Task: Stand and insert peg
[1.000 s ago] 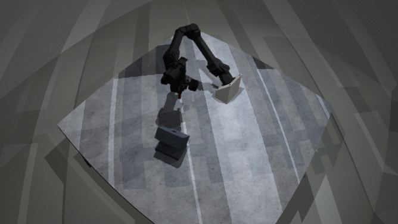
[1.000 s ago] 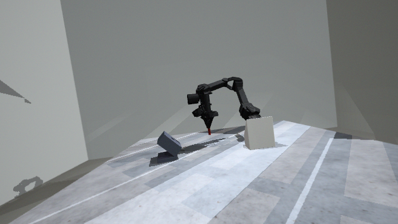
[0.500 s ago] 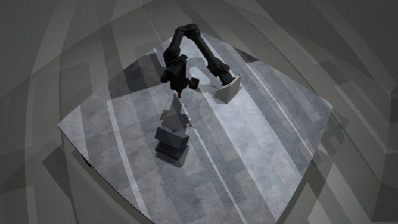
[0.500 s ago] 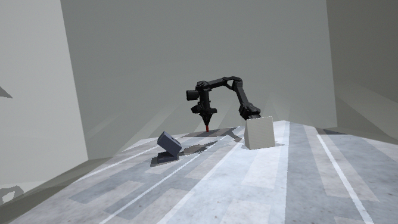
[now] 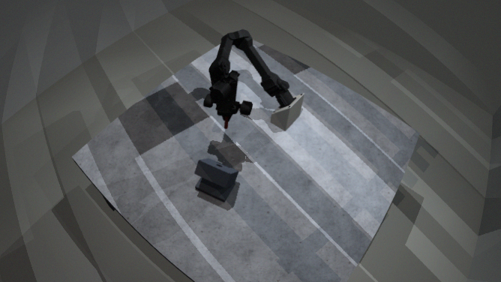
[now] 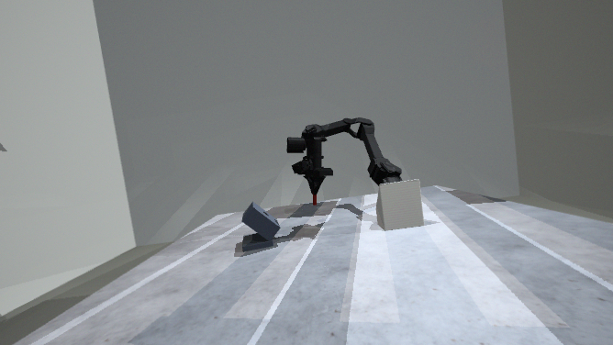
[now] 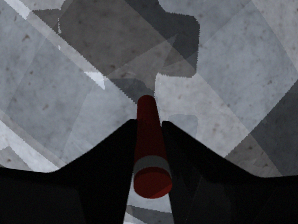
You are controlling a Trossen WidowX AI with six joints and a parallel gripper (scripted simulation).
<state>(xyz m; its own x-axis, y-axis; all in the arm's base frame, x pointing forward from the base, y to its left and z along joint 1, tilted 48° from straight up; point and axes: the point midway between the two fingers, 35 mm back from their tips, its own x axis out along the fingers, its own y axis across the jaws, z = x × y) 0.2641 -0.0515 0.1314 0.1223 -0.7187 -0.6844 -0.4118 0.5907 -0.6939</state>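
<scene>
Now: gripper tip 19 cm short of the dark sloped panel, 11 cm to the right of it and 5 cm above it. Round my gripper tip: dark base plate: 21 cm ahead, 11 cm to the left, 11 cm below; red peg: 2 cm above.
</scene>
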